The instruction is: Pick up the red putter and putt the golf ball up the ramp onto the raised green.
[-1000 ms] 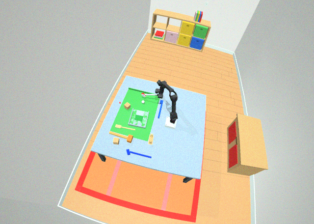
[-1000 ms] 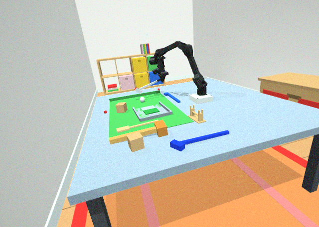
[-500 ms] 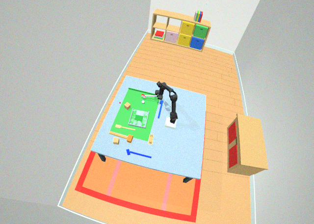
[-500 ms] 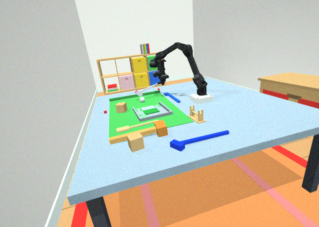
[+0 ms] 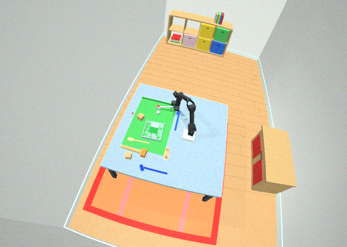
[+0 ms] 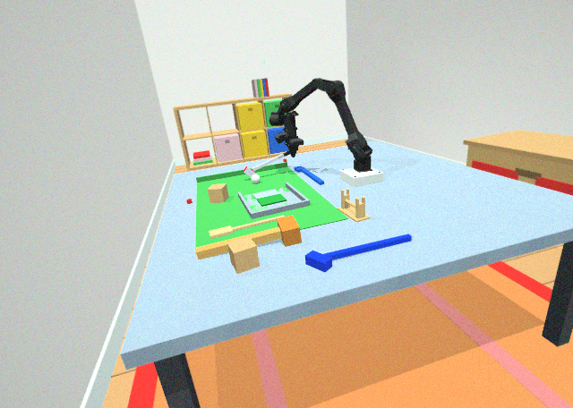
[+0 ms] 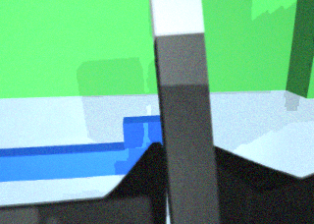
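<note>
The red putter is 11 cm ahead of my gripper tip and 3 cm to the left of it. The rest, counted from my gripper tip: wooden rack (11 cm behind, 58 cm to the left, 4 cm below); white golf ball (20 cm ahead, 11 cm to the left, 5 cm below); green mat (21 cm ahead, 29 cm to the left, 7 cm below).
</note>
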